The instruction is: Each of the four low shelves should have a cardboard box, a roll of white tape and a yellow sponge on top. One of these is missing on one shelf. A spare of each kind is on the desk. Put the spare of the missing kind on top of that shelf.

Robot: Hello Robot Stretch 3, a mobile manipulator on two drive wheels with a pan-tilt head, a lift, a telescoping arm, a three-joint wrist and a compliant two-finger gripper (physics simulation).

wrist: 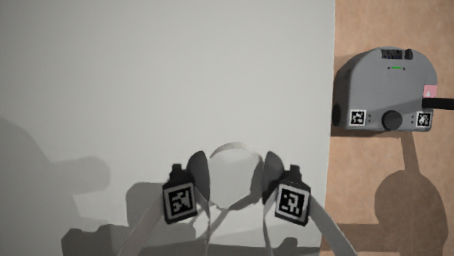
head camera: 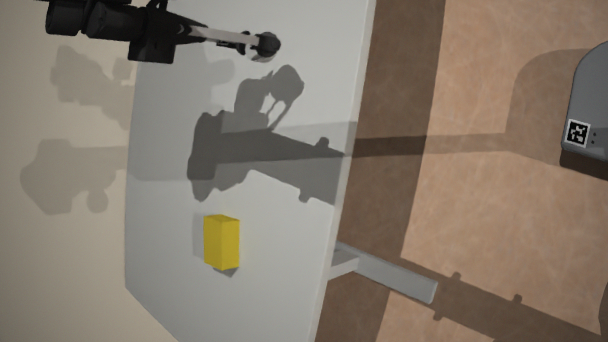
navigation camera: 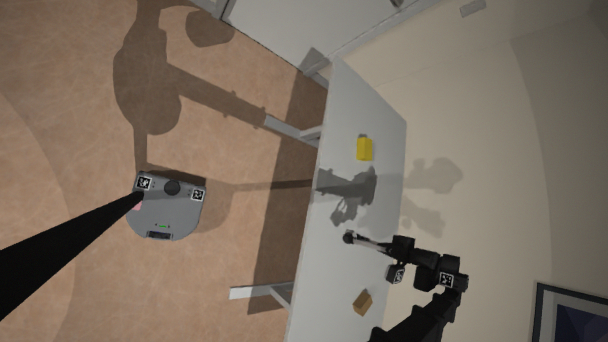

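Seen in the pictures: gripper, fingertip midpoint: (wrist: 234,168) (head camera: 263,45) (navigation camera: 348,237); robot's base, origin of the base link: (wrist: 369,114) (navigation camera: 171,187).
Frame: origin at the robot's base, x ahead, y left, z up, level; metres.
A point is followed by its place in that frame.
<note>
My gripper (head camera: 257,48) {x -0.021, y -0.554, z 0.818 m} (navigation camera: 351,238) {x -0.021, y -0.554, z 0.818 m} (wrist: 234,168) {x -0.021, y -0.554, z 0.818 m} is shut on the white tape roll (head camera: 261,57) {x 0.000, y -0.536, z 0.835 m} (wrist: 234,181) {x -0.017, y -0.553, z 0.836 m}, which sits between the two fingertips in the wrist view. The roll's shadow lies apart from it on the white desk (head camera: 280,300) {x 0.433, y -0.510, z 0.720 m} (navigation camera: 320,300) {x -0.308, y -0.582, z 0.721 m} (wrist: 150,60) {x -0.124, y -0.669, z 0.721 m}, so it is held above the top. A yellow sponge (head camera: 221,242) {x 0.359, y -0.647, z 0.765 m} (navigation camera: 364,149) {x 0.360, y -0.647, z 0.762 m} stands on the desk, apart from the gripper. A brown cardboard box (navigation camera: 362,303) {x -0.353, y -0.844, z 0.762 m} lies on the desk on the other side of the gripper in the navigation view. The low shelves cannot be made out.
The robot base (head camera: 592,105) {x -0.078, y -0.106, z 0.160 m} (navigation camera: 167,207) {x -0.094, y -0.002, z 0.160 m} (wrist: 387,85) {x -0.124, y -0.028, z 0.160 m} stands on the brown floor in front of the desk. A beige wall (head camera: 60,240) {x 0.592, y -1.233, z 0.935 m} (navigation camera: 480,150) {x 0.534, y -1.235, z 1.153 m} runs behind the desk. Desk feet (head camera: 395,277) (navigation camera: 250,292) stick out over the floor. A picture frame (navigation camera: 539,312) {x -0.218, y -1.225, z 1.401 m} hangs on the wall.
</note>
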